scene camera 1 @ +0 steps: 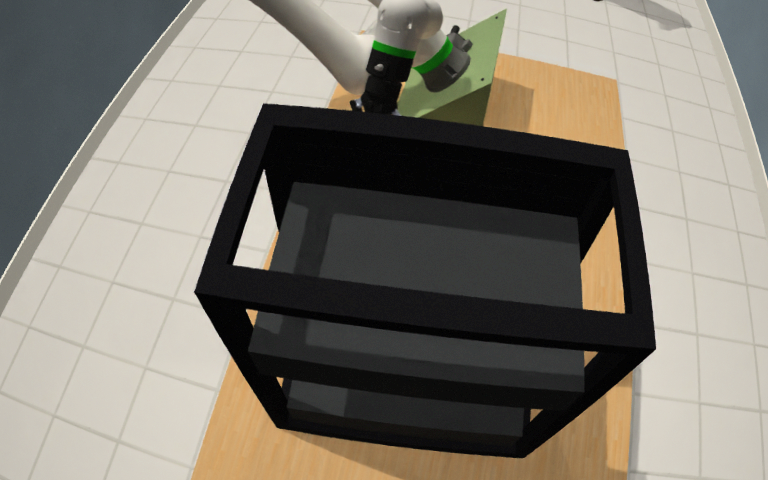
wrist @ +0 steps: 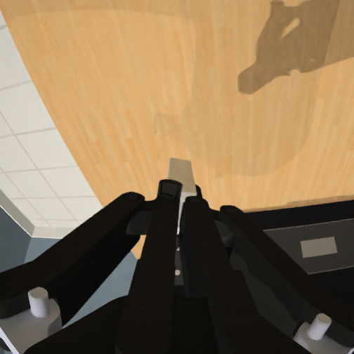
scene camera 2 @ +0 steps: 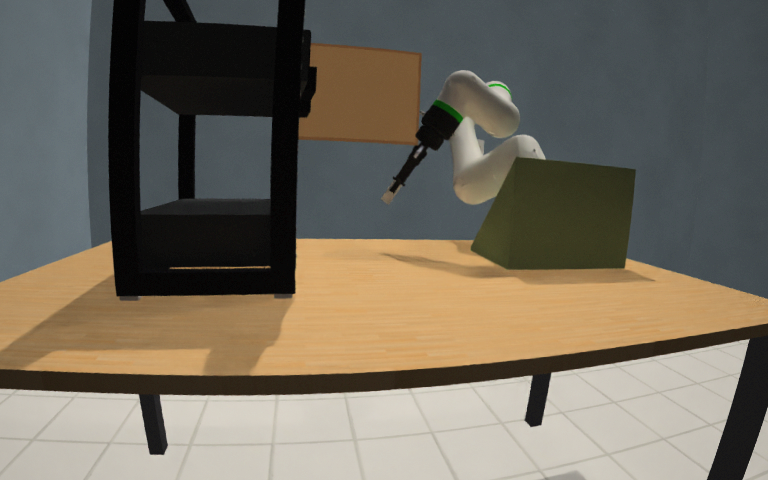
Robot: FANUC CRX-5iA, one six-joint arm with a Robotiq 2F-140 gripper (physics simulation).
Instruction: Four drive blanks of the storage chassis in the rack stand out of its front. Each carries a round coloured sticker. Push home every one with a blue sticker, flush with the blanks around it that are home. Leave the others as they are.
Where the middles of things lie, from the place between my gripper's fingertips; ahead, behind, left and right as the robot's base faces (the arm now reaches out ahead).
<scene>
Right now the black rack [scene camera 1: 425,292] is 35 cm ahead of my hand, 25 cm to the left of it and 17 cm above it.
</scene>
